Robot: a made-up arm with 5 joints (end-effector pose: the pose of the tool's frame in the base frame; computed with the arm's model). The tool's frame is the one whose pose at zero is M.
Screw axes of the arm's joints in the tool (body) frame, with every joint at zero. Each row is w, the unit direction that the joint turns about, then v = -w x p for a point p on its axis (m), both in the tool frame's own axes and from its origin. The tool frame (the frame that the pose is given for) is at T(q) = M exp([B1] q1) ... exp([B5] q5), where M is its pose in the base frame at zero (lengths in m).
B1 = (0, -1, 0, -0.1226, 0, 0.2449)
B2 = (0, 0, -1, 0.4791, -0.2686, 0)
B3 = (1, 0, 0, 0, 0.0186, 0.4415)
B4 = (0, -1, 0, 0.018, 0, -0.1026)
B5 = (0, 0, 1, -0.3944, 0.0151, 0)
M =
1 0 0 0.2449
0 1 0 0.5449
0 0 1 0.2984
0 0 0 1
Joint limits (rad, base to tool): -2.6..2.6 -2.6..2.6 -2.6..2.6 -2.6..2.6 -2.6..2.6
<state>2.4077 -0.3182 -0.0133 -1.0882 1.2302</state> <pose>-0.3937 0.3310 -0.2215 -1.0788 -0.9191 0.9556</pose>
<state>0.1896 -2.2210 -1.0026 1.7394 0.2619</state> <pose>-0.2921 0.3413 -0.2167 -0.8832 1.6908 -1.8977</pose>
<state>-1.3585 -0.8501 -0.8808 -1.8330 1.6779</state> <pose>0.4268 0.7179 0.2976 -0.9035 -2.6619 -0.8781</pose>
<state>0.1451 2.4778 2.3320 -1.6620 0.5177</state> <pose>-0.6286 0.1884 0.3085 0.7290 -1.4597 0.4097</pose>
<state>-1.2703 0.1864 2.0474 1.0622 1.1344</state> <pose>0.5674 0.3365 0.1540 0.4832 -0.3704 -0.8238</pose>
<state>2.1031 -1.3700 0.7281 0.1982 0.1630</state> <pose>-0.1512 0.3524 -0.3458 -0.9065 -1.3352 1.4971</pose>
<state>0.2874 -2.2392 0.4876 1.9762 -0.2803</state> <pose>-0.6555 0.1174 0.3464 1.8760 -0.4636 1.1010</pose>
